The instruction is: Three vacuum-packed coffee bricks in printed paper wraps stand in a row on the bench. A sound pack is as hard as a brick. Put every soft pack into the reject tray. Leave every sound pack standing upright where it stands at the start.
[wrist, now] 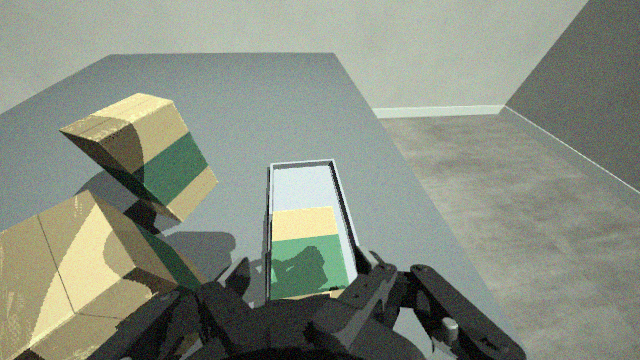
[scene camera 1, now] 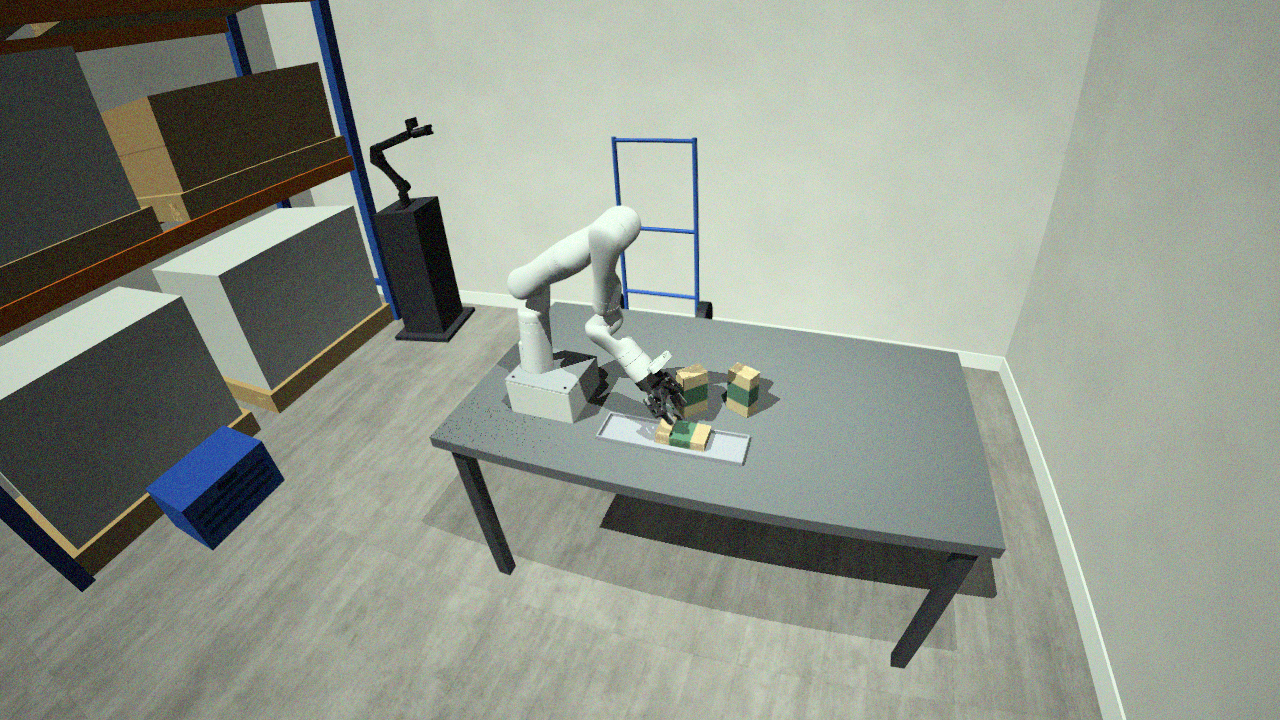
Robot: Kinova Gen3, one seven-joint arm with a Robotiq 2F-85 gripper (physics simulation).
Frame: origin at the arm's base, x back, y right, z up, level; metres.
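Where they show: gripper, fingertip midpoint: (wrist: 303, 263) (scene camera 1: 678, 414); arm's base, origin of the base link: (scene camera 1: 539, 365).
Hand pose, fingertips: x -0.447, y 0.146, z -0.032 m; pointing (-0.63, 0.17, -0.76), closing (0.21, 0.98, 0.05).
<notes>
Things, the pixels of their top centre, and the offset from my fingertips. Level surfaces: height alone.
- coffee pack, middle of its top: (wrist: 308, 263) (scene camera 1: 683, 430) dz -0.053, dx -0.013, dy +0.008 m
- reject tray, middle of its top: (wrist: 321, 295) (scene camera 1: 672, 436) dz -0.071, dx +0.017, dy +0.013 m
- second pack, middle of its top: (wrist: 52, 256) (scene camera 1: 691, 371) dz +0.056, dx -0.023, dy -0.126 m
- third pack, middle of its top: (wrist: 155, 147) (scene camera 1: 740, 384) dz +0.016, dx -0.165, dy -0.131 m
- bench, its level: dz -0.085 m
One coffee pack (scene camera 1: 685, 434) (wrist: 306, 255), tan with a green band, lies on its side in the reject tray (scene camera 1: 617, 429) (wrist: 300, 187). A second pack (scene camera 1: 694, 394) (wrist: 90, 250) stands upright on the bench behind the tray, close beside the gripper. A third pack (scene camera 1: 742, 390) (wrist: 165, 155) stands upright to the right of it in the scene view. My gripper (scene camera 1: 673, 419) (wrist: 303, 263) is open and empty, low over the tray, with its fingertips just above the lying pack. The fingers hide the near end of that pack in the wrist view.
The bench (scene camera 1: 850, 447) (wrist: 240, 100) carries the arm's white base block (scene camera 1: 541, 396) to the left of the tray. A blue hand truck (scene camera 1: 654, 140) stands behind the bench. A storage rack (scene camera 1: 344, 179), a black pedestal (scene camera 1: 420, 268) and a blue crate (scene camera 1: 214, 483) are on the left.
</notes>
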